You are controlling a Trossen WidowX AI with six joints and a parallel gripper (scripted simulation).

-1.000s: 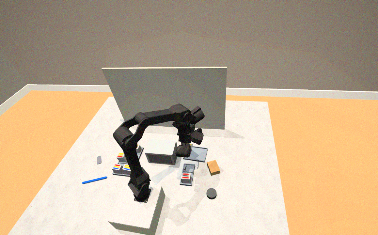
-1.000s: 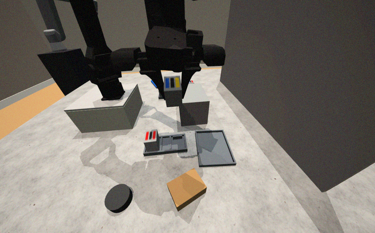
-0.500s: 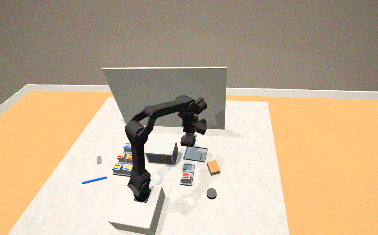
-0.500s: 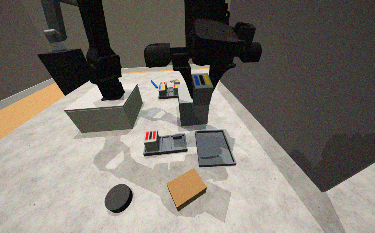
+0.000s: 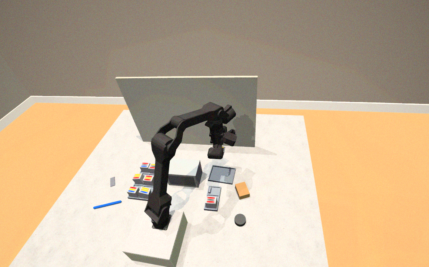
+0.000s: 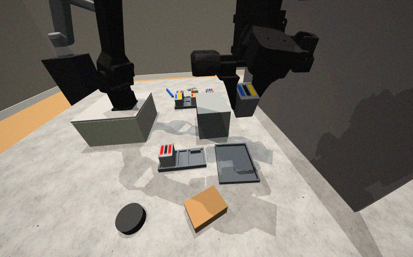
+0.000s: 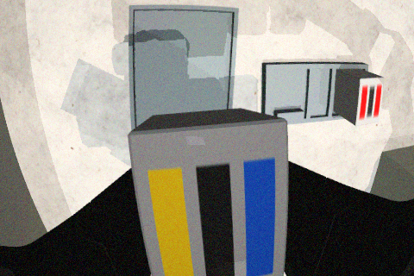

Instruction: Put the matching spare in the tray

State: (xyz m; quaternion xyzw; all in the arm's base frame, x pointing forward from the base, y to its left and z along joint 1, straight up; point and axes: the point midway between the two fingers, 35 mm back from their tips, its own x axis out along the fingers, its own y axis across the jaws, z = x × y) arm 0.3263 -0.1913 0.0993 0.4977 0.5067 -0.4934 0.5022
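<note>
The grey tray is 16 cm below my gripper tip. Round my gripper tip: spare 3 cm above; then dark rack 14 cm behind, 2 cm to the left, 16 cm below; then mounted grey unit 4 cm behind, 20 cm to the left, 12 cm below.
</note>
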